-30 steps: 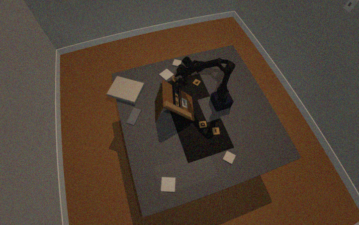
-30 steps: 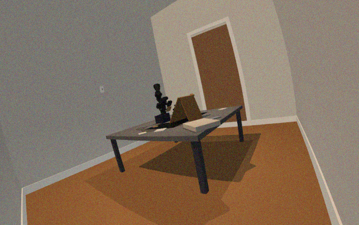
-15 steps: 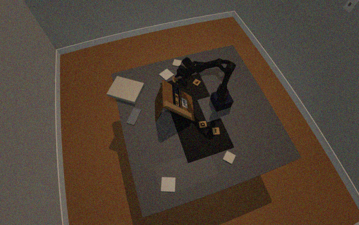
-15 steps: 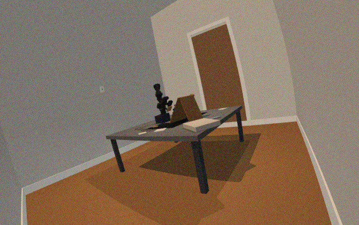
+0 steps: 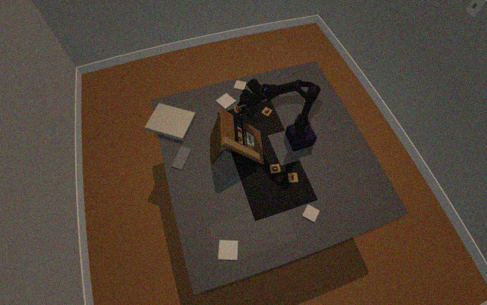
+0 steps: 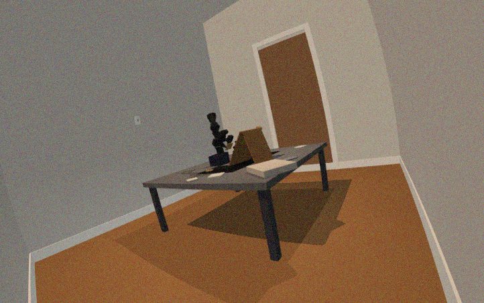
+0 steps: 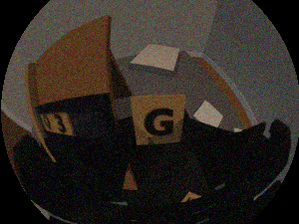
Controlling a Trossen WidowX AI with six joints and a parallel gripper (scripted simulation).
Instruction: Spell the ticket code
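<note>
The white ticket lies 1 cm behind my gripper tip, 18 cm to the left of it and 8 cm below it. From my gripper tip the other things lie so: black mat (12 cm behind, 25 cm to the left, 17 cm below); grey slab (41 cm ahead, 11 cm to the left, 17 cm below); letter tile (22 cm behind, 4 cm to the right, 17 cm below).
</note>
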